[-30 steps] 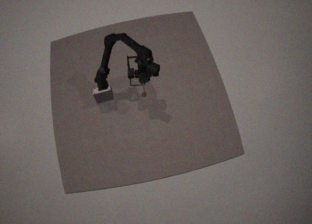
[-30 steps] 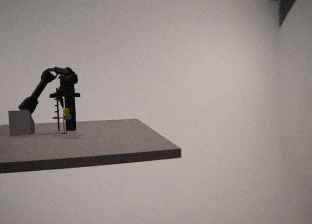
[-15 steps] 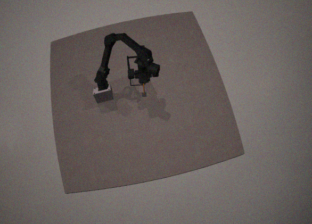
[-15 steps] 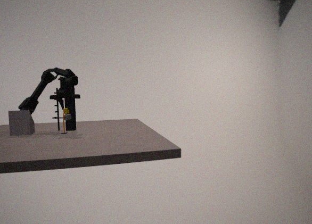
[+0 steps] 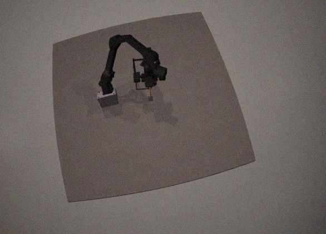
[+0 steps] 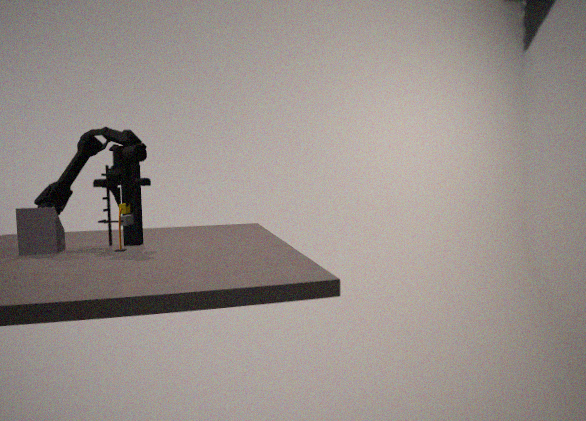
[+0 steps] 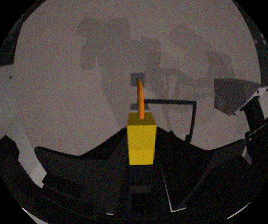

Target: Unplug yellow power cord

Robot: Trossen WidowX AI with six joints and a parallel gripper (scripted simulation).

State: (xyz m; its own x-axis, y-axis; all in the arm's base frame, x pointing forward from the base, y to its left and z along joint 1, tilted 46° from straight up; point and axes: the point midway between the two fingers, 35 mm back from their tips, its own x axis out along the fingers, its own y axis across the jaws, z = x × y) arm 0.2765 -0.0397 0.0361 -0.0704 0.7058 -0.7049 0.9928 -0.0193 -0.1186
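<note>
Right now the yellow plug is 3 cm to the left of my gripper tip.
</note>
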